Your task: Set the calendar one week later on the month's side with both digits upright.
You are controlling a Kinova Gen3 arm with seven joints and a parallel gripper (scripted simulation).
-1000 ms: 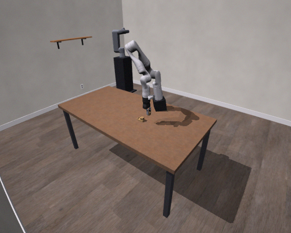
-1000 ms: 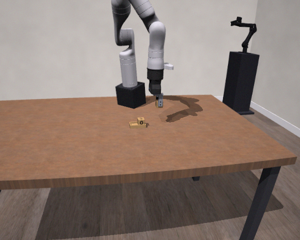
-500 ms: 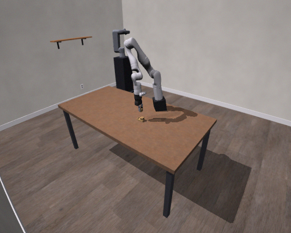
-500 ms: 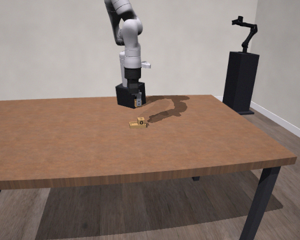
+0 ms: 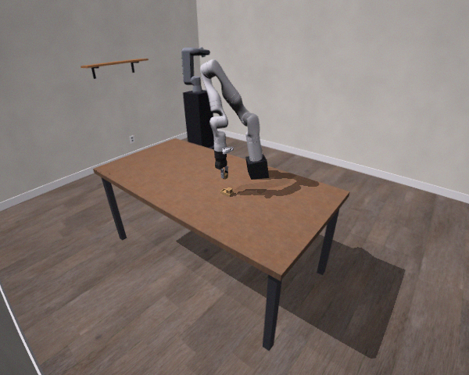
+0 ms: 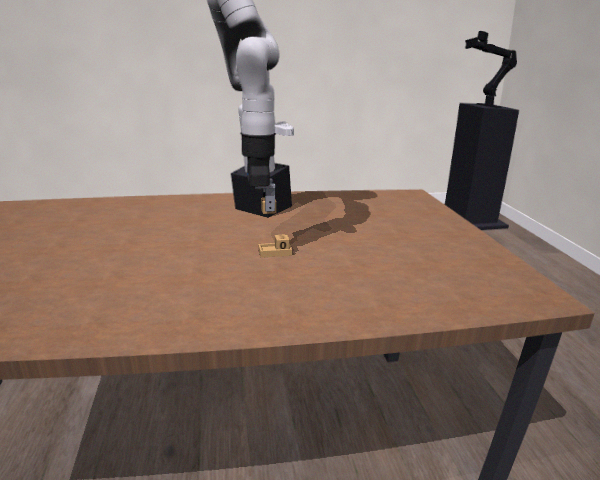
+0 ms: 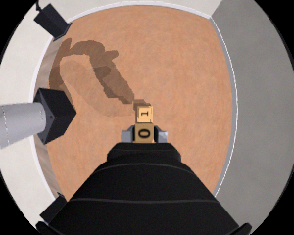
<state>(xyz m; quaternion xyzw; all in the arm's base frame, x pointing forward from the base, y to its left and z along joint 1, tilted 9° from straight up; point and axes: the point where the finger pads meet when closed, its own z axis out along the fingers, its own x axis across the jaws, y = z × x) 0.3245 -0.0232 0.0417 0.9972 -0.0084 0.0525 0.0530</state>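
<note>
Now: the wooden tray 130 mm below my hand and 20 mm to the left of it.
</note>
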